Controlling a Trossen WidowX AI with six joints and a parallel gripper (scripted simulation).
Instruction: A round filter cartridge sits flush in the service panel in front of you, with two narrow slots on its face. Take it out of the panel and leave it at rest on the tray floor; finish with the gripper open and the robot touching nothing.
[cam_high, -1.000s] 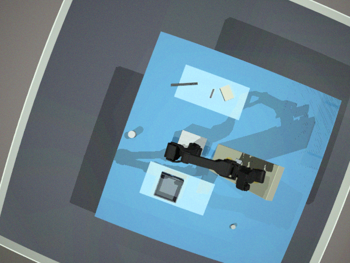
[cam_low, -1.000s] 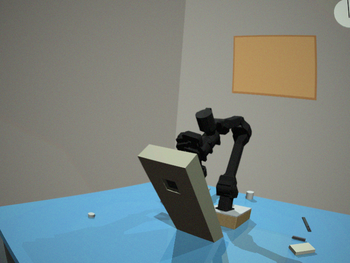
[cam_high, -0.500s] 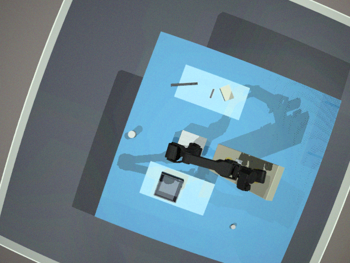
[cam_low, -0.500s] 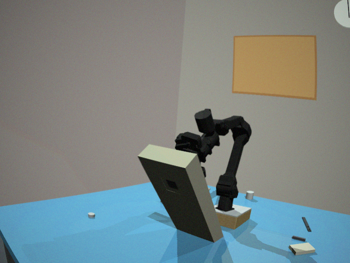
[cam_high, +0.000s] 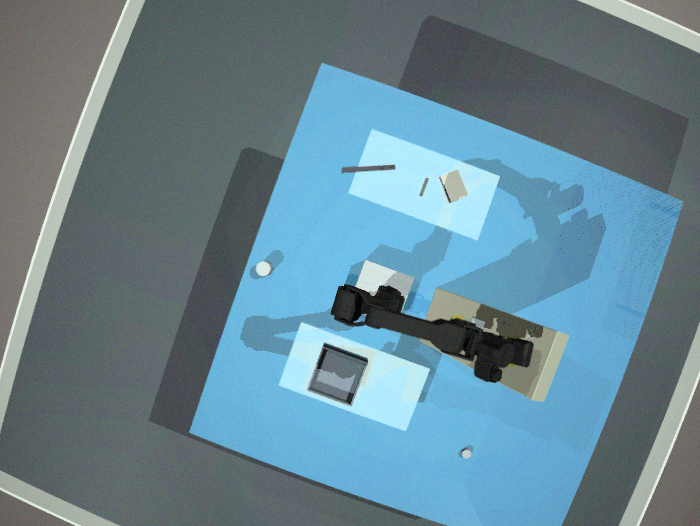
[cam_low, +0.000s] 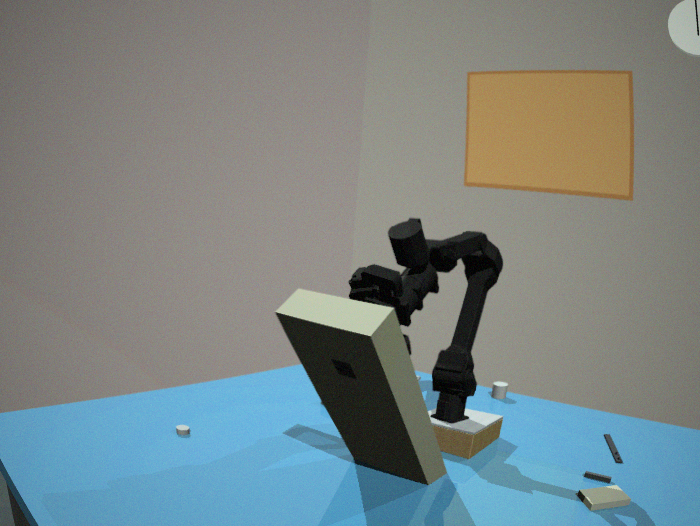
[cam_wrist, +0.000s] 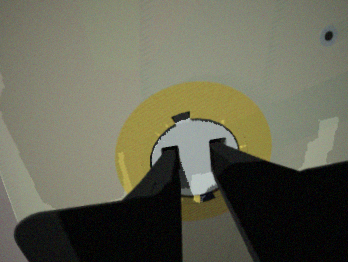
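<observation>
The round grey filter cartridge is 10 mm below my gripper tip and 10 mm ahead of it. The rest, counted from my gripper tip: cream block (350 mm to the left, 340 mm behind, 260 mm below); grey square tray (360 mm to the right, 340 mm behind, 260 mm below).
</observation>
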